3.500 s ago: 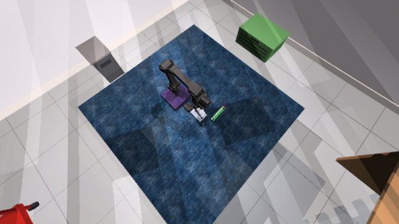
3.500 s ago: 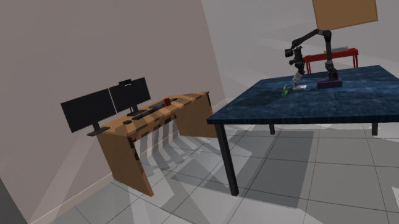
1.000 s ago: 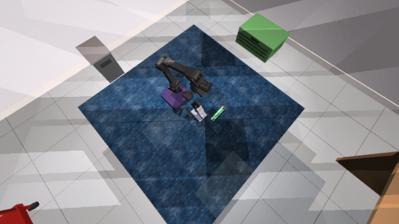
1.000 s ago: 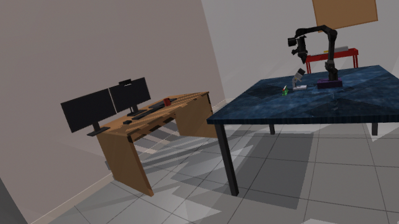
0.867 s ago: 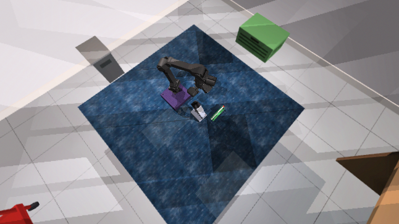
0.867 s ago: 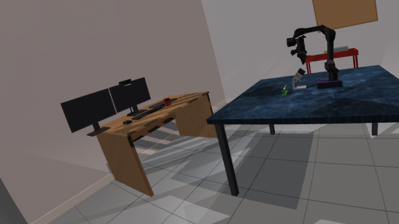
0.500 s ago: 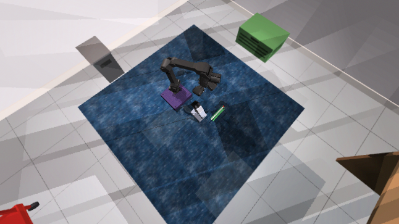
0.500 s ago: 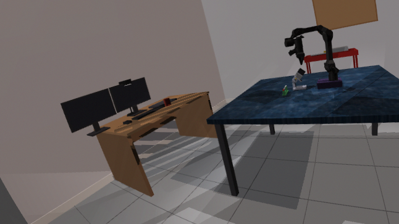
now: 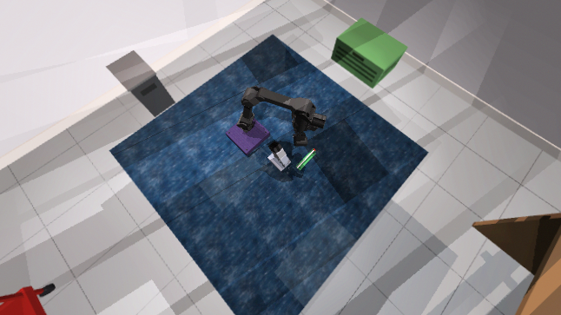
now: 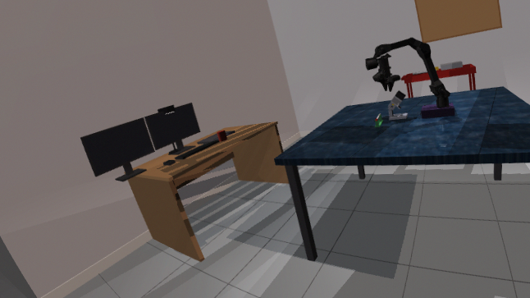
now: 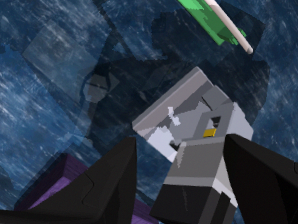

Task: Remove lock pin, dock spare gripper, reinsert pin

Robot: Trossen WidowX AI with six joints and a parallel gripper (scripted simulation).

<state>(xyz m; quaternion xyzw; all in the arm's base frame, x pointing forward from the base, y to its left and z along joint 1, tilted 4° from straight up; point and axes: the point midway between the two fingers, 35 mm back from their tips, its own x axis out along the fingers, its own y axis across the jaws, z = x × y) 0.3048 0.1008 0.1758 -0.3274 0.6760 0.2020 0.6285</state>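
Now: the green rest 170 mm below my gripper tip and 90 mm ahead of it. Also, from my gripper tip: mount (140 mm below, 100 mm to the right, 10 mm behind); spare gripper (100 mm to the right, 80 mm below, 30 mm behind).
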